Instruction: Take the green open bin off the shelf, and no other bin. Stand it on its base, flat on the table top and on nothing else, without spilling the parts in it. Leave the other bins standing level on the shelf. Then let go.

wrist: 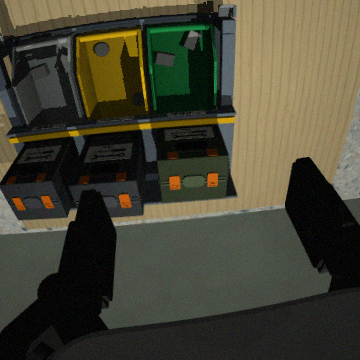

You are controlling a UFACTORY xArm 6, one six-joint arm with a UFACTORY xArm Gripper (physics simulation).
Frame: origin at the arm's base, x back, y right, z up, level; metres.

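Seen in the pictures: gripper, fingertip midpoint: (198, 196).
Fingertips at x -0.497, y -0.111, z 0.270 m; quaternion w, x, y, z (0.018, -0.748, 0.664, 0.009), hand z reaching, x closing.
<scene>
Offsets run from my fingertips to a thing's top centre. "spot": to the spot under its first point. Level surfaces: height alone.
The green open bin {dx -0.071, dy -0.018, dz -0.330 m} (172, 80) stands on the upper level of the shelf {spot: dx -0.038, dy -0.086, dz -0.326 m} (228, 65), at its right end, seen from above. Two small grey parts lie in it, one near its back right and one near its left side. A yellow open bin {dx -0.078, dy +0.093, dz -0.330 m} (111, 75) with round parts stands just left of it, and a grey open bin {dx -0.081, dy +0.205, dz -0.330 m} (49, 85) stands at the far left. My gripper (198, 196) is open, with nothing between its fingers. Its fingertips show lower in the view than the green bin, one to the left and one to the right, apart from it.
Below the open bins, a yellow-striped shelf edge {spot: dx -0.124, dy +0.035, dz -0.299 m} (150, 125) runs across. On the lower level stand two dark toolboxes {spot: dx -0.150, dy +0.194, dz -0.189 m} (34, 187) {dx -0.170, dy +0.094, dz -0.177 m} (112, 180) and an olive toolbox {dx -0.168, dy -0.025, dz -0.212 m} (194, 167) with orange latches. The wooden table top {dz -0.411 m} (285, 90) extends right of the shelf. Grey-green floor (200, 260) lies beyond its edge.
</scene>
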